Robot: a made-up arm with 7 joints.
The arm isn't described. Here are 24 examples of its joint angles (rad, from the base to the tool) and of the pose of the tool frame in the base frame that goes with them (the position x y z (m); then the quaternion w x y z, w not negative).
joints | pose
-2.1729 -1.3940 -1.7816 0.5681 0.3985 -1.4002 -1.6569 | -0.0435 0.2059 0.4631 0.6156 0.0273 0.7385 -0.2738
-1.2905 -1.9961 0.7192 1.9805 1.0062 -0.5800 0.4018 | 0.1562 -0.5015 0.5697 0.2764 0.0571 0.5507 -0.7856
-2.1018 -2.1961 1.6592 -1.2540 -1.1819 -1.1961 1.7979 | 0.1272 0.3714 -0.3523 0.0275 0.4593 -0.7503 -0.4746
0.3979 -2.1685 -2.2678 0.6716 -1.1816 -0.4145 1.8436 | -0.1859 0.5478 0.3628 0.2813 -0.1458 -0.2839 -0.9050
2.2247 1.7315 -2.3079 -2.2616 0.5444 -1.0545 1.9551 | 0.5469 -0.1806 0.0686 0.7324 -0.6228 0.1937 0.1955
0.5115 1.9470 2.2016 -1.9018 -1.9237 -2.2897 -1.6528 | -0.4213 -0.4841 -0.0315 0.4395 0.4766 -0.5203 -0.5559
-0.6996 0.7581 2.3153 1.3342 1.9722 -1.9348 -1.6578 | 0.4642 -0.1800 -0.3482 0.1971 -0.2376 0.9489 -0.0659
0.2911 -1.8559 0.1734 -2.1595 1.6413 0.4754 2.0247 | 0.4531 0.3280 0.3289 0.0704 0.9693 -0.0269 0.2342
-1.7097 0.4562 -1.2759 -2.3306 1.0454 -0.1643 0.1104 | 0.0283 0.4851 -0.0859 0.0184 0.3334 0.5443 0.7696
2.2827 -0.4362 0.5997 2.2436 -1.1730 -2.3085 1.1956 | 0.0805 -0.0389 0.1054 0.5443 0.3852 -0.6798 0.3053
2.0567 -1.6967 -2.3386 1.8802 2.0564 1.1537 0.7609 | -0.7657 0.3016 0.1017 0.6146 -0.1059 -0.6785 -0.3882
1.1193 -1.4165 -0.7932 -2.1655 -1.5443 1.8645 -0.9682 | 0.2569 -0.2582 -0.0510 0.0985 0.5634 -0.7986 0.1873
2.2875 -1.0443 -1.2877 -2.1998 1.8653 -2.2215 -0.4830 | -0.4512 -0.2512 -0.2824 0.4633 0.8073 -0.1799 -0.3180
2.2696 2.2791 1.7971 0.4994 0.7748 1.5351 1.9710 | -0.1325 0.0001 0.3266 0.2405 0.1974 -0.5092 0.8024
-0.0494 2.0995 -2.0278 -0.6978 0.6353 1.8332 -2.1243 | -0.0032 -0.0465 0.7305 0.7279 -0.4845 0.4711 -0.1157
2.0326 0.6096 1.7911 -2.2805 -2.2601 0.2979 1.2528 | 0.3320 -0.6036 0.2553 0.2768 0.3147 0.8049 -0.4201
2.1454 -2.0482 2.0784 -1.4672 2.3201 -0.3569 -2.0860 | -0.1913 0.2444 -0.3704 0.7017 0.1556 -0.6950 -0.0189
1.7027 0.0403 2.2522 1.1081 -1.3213 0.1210 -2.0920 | 0.3032 -0.2839 0.5320 0.1359 0.0565 -0.7001 0.6987
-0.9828 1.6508 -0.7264 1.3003 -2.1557 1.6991 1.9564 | -0.3820 -0.7707 0.0951 0.7463 0.4183 0.3612 -0.3709
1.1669 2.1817 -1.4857 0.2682 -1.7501 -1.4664 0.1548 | -0.0286 -0.3764 0.0486 0.1581 0.8091 -0.0874 0.5593
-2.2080 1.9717 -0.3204 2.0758 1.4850 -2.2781 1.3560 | 0.2104 -0.5748 0.5325 0.1693 0.7054 -0.3157 0.6117
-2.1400 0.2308 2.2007 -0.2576 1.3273 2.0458 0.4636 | -0.3217 -0.8495 -0.0843 0.6882 0.6637 -0.1805 -0.2308
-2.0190 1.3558 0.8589 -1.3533 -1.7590 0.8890 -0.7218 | 0.0118 -0.1878 -0.1287 0.2185 -0.3079 0.4778 0.7932
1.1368 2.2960 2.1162 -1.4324 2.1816 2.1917 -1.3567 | -0.7885 -0.2498 0.0352 0.4956 -0.7729 -0.3664 -0.1505
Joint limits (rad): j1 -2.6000..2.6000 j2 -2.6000..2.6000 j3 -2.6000..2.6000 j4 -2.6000..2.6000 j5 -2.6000..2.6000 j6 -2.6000..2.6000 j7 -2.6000..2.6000
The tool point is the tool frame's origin. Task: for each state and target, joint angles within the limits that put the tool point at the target. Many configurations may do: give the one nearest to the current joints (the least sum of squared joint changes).
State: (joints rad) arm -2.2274 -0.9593 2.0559 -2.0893 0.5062 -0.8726 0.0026
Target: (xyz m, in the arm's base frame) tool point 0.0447 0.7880 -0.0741
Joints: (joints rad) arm -2.1441 -1.2320 2.2930 -2.2429 0.2940 -1.0846 -0.2067
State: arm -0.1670 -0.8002 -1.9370 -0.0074 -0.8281 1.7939 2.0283
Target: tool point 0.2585 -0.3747 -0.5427
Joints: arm 0.2457 -0.0625 -2.0985 -0.1233 -0.8213 1.5290 2.3074
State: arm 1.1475 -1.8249 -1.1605 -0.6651 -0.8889 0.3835 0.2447
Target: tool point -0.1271 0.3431 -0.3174
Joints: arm 1.1473 -1.8728 -1.5027 -0.5718 -1.1478 0.5697 0.3993
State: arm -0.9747 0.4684 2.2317 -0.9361 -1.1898 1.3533 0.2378
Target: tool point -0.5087 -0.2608 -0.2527
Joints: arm -1.5446 -0.2891 2.5208 -1.0651 -1.2249 1.2561 0.1883
